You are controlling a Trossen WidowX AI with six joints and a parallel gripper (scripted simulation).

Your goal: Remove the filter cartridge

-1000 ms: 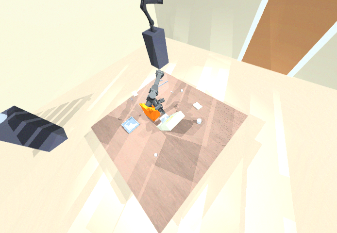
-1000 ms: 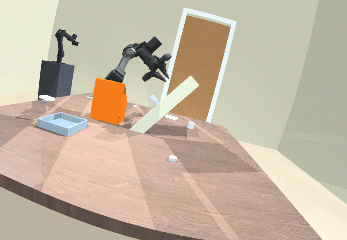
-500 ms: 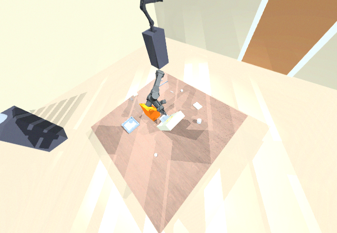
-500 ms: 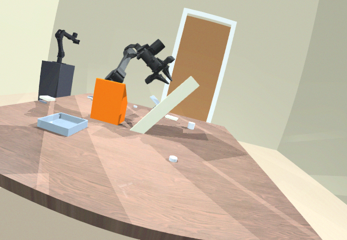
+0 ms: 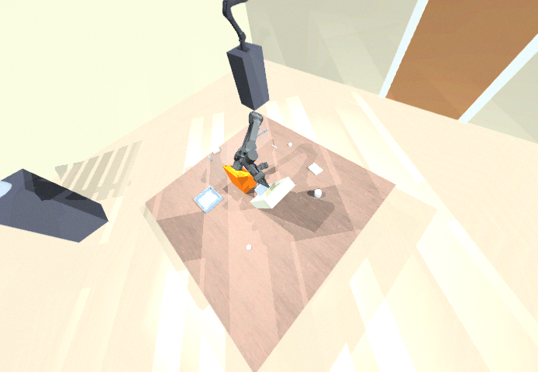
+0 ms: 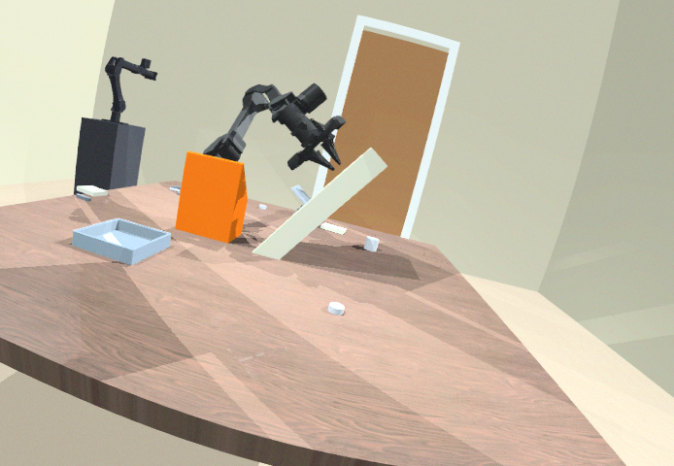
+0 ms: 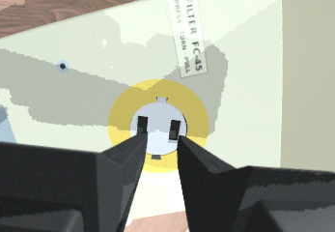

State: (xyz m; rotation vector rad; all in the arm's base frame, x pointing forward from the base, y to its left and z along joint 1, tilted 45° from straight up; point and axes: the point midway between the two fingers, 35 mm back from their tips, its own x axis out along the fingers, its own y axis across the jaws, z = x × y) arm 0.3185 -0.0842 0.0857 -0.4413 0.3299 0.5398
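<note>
Right now the round white filter cartridge is 30 mm ahead of my gripper tip and 20 mm below it. Also, from my gripper tip: cream service panel: 100 mm below, 20 mm behind; then light blue tray: 400 mm behind, 280 mm to the right, 250 mm below.
</note>
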